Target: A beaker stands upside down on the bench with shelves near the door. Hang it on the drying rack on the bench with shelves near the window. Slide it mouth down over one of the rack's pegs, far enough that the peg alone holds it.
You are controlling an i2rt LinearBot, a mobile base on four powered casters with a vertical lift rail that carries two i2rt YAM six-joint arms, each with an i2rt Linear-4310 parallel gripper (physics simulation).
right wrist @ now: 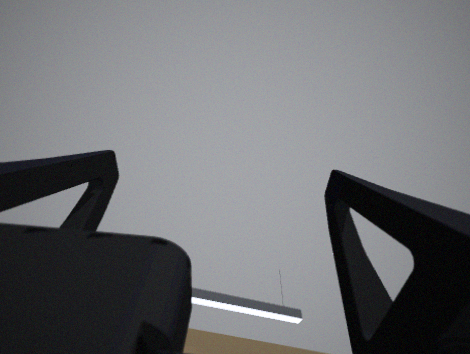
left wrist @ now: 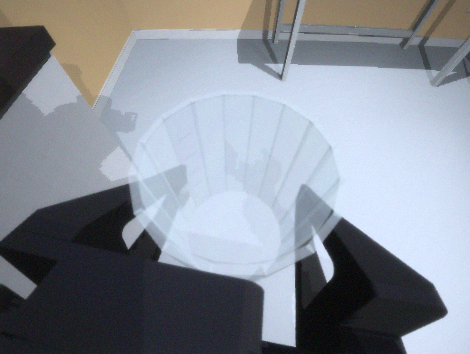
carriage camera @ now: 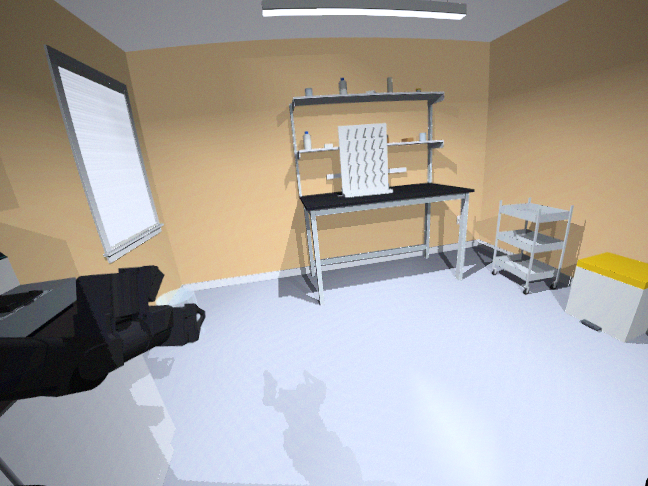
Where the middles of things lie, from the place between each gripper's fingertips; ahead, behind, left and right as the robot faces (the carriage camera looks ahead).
Labels:
Now: right hand 650 mm to the right of the clear glass beaker (left wrist: 239, 178), 310 mm short of it and 280 mm above it.
Right now the clear glass beaker is 2 cm behind my left hand and 1 cm above it.

